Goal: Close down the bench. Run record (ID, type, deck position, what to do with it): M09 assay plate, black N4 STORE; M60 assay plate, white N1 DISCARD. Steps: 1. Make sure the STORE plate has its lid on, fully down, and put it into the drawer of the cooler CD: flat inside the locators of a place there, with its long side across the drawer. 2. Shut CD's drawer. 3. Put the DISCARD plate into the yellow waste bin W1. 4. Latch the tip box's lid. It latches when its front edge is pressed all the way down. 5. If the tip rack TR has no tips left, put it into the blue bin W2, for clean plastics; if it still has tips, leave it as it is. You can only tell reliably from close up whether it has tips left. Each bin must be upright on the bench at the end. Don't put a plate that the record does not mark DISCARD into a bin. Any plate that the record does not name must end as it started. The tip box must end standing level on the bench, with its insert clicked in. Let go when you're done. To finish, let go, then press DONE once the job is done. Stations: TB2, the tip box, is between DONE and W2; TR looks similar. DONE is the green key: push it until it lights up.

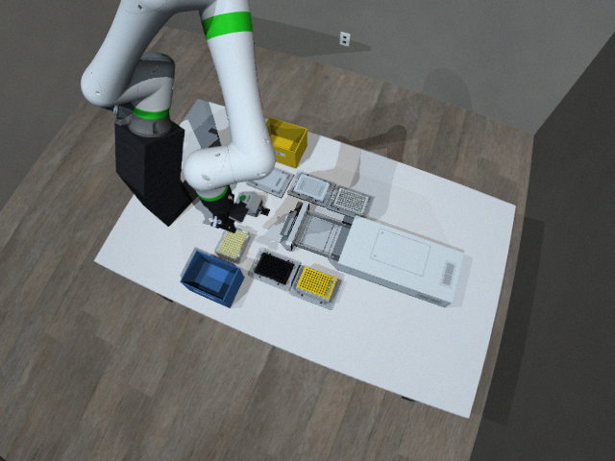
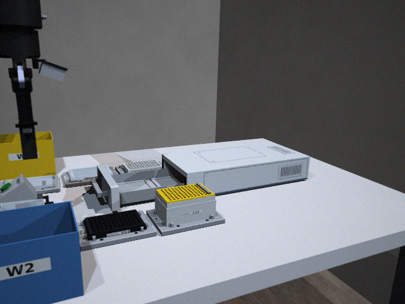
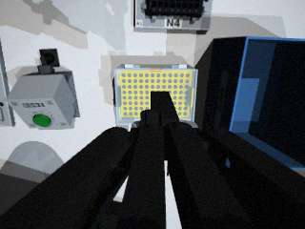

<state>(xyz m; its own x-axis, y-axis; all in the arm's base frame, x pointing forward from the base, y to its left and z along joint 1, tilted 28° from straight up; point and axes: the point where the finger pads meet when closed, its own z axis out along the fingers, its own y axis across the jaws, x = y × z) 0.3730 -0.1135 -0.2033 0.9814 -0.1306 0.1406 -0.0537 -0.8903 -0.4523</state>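
My gripper is now 20 mm past the yellow insert and 170 mm above it. The rest, counted from my hand: green done key (50 mm behind, 180 mm to the left, 150 mm below); blue bin W2 (40 mm behind, 160 mm to the right, 180 mm below); black plate (150 mm ahead, 40 mm to the right, 200 mm below).
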